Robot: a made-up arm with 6 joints.
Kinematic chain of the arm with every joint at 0, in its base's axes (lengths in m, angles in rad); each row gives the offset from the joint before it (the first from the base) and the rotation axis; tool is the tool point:
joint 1: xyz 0 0 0.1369 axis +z
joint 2: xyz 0 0.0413 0 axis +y
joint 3: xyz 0 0 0.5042 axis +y
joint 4: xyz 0 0 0.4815 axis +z
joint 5: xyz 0 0 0 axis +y
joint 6: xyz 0 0 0.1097 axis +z
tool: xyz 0 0 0
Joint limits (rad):
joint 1: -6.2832..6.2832
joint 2: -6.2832..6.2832
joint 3: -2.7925..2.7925
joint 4: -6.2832..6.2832
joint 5: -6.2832..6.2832
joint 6: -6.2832..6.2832
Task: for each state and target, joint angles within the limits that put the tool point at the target. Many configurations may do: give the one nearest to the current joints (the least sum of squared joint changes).
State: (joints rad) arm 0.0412 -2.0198 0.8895 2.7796 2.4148 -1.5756
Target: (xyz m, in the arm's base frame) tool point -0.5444 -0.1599 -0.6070
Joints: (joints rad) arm 0.4043 -2.6059 0.4534 2.8652 2.0990 -1.5756
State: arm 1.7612 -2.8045 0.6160 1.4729 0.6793 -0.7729
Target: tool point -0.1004 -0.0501 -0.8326
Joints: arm 1.7485 -3.5790 0.8657 1.4207 0.6585 -0.7729
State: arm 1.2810 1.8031 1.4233 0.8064 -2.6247 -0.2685
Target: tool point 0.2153 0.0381 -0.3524
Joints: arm 0.2861 1.9296 1.9869 1.0636 -2.3896 -0.2685
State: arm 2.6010 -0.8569 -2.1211 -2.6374 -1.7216 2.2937
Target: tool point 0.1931 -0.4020 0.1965
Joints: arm 2.2467 -0.4260 -2.3910 -2.5408 -1.8547 2.2937
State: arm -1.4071 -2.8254 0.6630 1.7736 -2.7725 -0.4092
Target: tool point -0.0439 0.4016 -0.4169
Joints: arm -1.4444 -3.0830 1.3538 1.8348 -2.8124 -0.4092
